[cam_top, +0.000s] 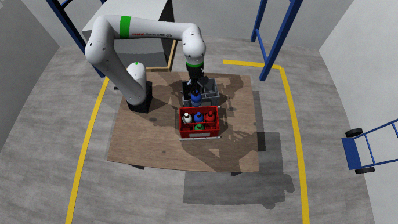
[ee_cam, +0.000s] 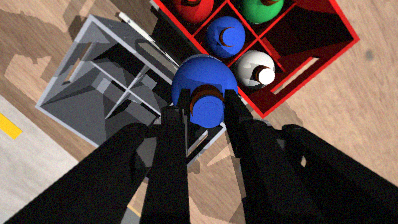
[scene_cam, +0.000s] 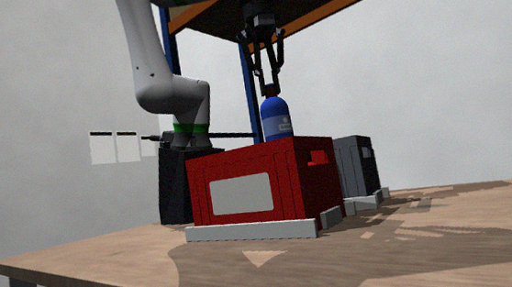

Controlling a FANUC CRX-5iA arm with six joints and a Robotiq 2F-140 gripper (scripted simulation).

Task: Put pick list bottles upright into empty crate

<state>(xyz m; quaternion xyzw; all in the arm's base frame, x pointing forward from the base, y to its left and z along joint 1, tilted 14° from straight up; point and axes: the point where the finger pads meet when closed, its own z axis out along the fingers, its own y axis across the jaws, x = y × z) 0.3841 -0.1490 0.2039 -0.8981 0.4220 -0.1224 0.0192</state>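
My hand is 8 cm above the blue bottle. Also, from my hand: red crate (27 cm below, 12 cm to the right); then red bottle (26 cm below, 9 cm ahead, 8 cm to the right); then white bottle (26 cm below, 8 cm behind, 7 cm to the right).
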